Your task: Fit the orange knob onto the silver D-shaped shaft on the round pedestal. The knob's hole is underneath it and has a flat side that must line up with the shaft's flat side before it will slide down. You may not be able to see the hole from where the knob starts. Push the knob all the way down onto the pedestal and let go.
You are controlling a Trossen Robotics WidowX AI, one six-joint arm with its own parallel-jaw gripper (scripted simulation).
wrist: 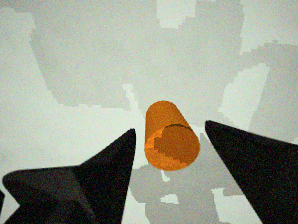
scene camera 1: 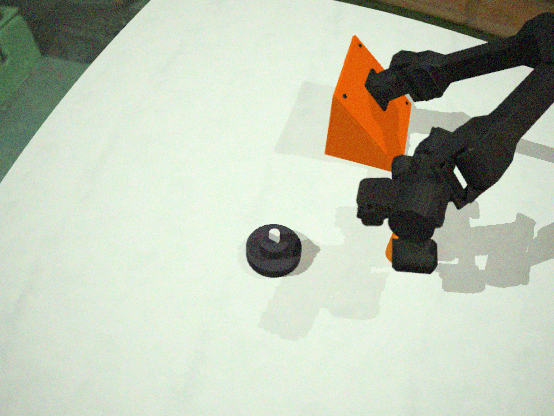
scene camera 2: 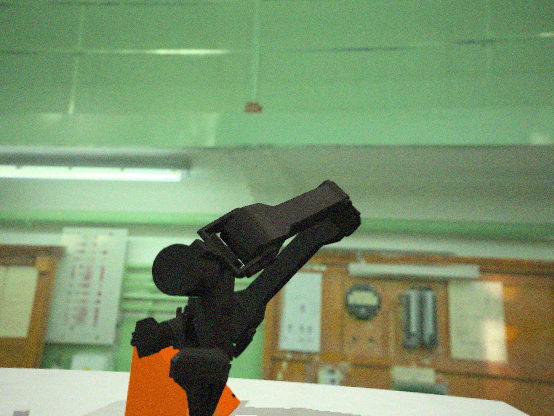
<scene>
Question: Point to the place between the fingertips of my gripper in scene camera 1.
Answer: At 401,241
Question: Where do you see a round pedestal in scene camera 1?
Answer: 273,250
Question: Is my gripper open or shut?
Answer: Open.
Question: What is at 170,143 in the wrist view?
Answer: An orange knob.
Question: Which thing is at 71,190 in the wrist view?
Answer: My gripper.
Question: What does my gripper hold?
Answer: Nothing.
</scene>
